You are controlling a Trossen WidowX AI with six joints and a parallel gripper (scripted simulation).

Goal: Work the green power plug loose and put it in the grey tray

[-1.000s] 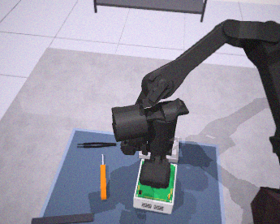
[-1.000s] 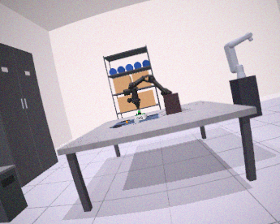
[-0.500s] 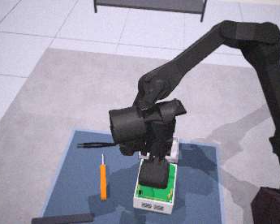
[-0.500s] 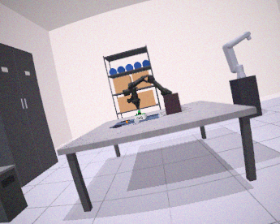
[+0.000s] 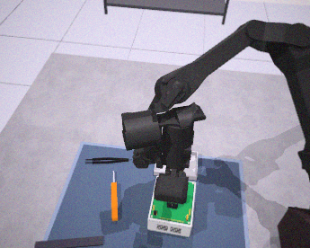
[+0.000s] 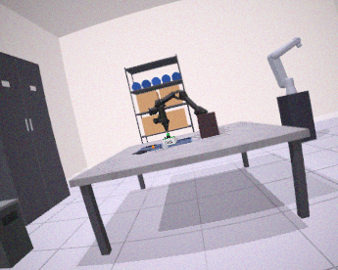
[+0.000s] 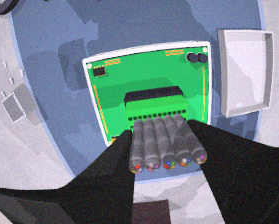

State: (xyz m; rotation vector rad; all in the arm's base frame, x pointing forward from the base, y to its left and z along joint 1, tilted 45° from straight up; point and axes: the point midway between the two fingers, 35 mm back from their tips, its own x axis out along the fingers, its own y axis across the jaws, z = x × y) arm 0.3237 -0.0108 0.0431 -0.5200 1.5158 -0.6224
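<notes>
The green power plug lies 2 cm below my gripper tip. Also, from my gripper tip: blue mat (11 cm below, 5 cm ahead); then dark bar (22 cm ahead, 11 cm to the left, 11 cm below).
</notes>
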